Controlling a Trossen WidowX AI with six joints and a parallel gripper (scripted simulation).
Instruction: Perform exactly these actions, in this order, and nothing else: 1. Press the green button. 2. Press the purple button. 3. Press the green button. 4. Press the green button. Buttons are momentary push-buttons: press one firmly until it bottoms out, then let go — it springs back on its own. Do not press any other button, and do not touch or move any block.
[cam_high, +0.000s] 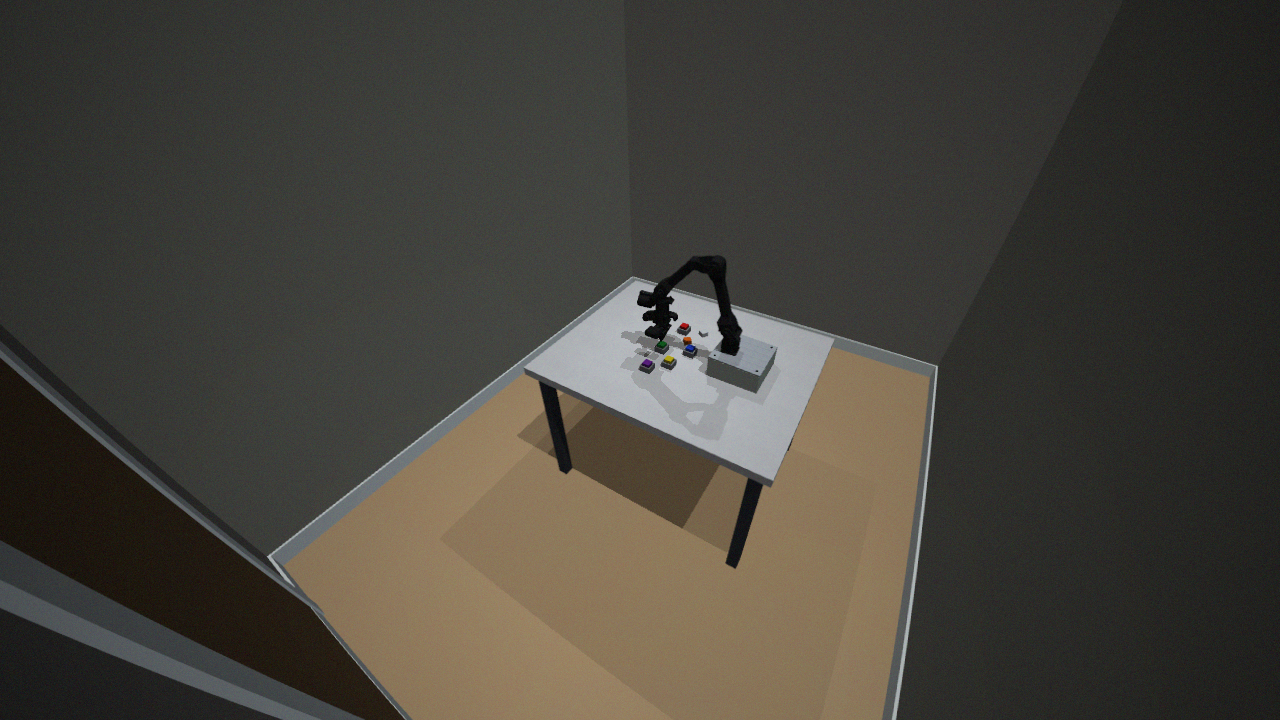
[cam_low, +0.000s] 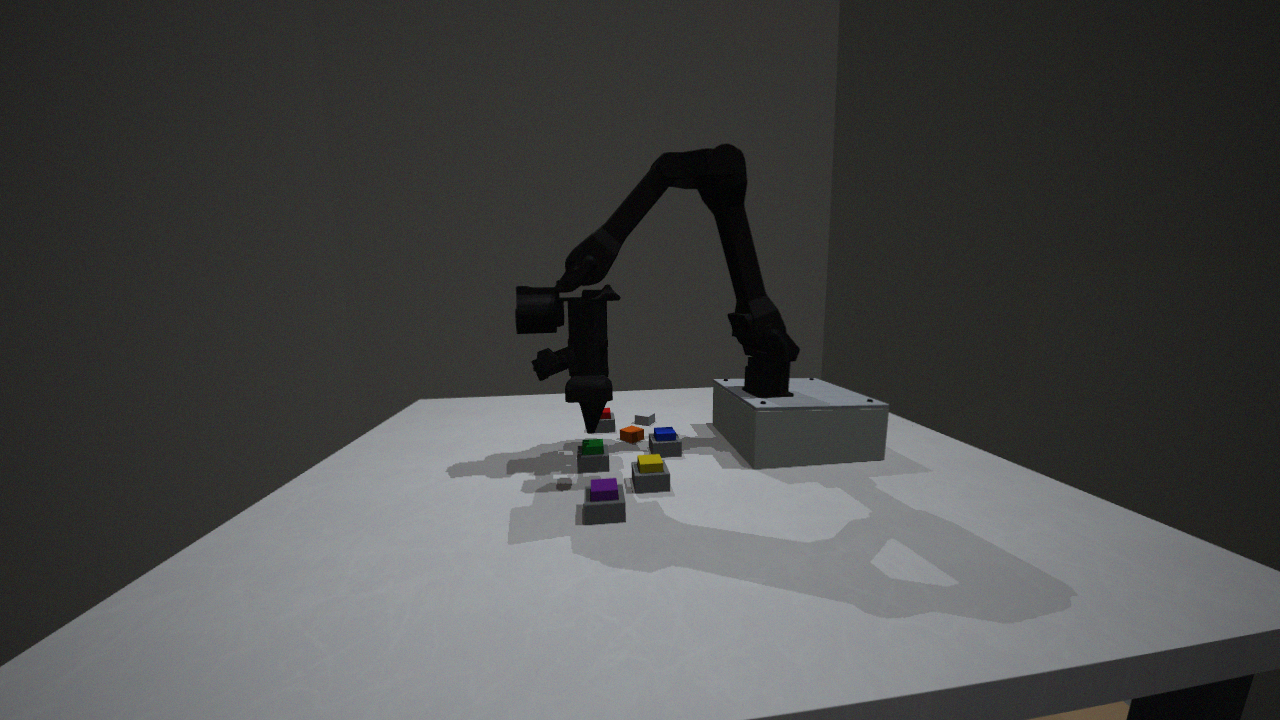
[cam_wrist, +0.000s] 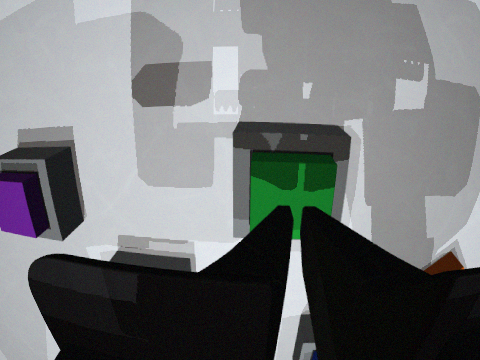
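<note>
My gripper tip is now 2 cm above the green button. Round my gripper tip: blue button (13 cm behind, 3 cm to the right, 2 cm below); then orange block (8 cm behind, 10 cm to the right, 5 cm below); then yellow button (7 cm behind, 8 cm to the left, 2 cm below).
</note>
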